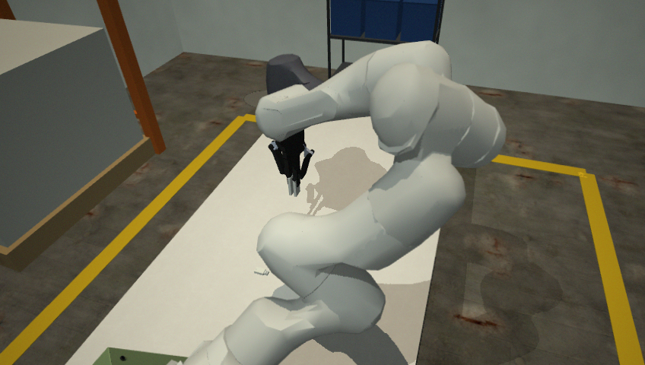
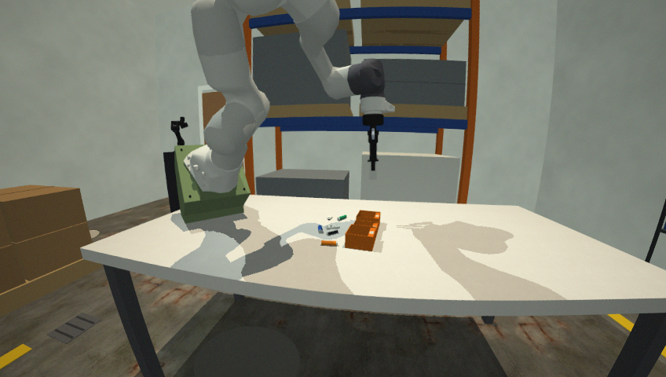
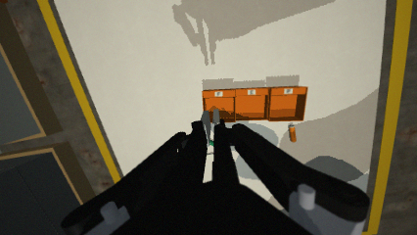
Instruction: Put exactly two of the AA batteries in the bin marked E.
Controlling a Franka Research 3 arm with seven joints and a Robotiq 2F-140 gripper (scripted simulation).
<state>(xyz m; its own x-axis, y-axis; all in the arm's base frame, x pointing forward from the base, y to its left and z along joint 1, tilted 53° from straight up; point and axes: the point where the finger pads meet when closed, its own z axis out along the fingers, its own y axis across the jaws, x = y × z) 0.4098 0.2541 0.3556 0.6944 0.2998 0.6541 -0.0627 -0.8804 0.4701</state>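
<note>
The green AA battery is 11 cm behind my hand, 6 cm to the left of it and 21 cm below it. From my hand the other things lie so: orange bin row 3 cm behind, 9 cm to the right, 19 cm below; domino 15 cm behind, 4 cm to the right, 21 cm below; black stick 14 cm behind, 10 cm to the right, 21 cm below.
</note>
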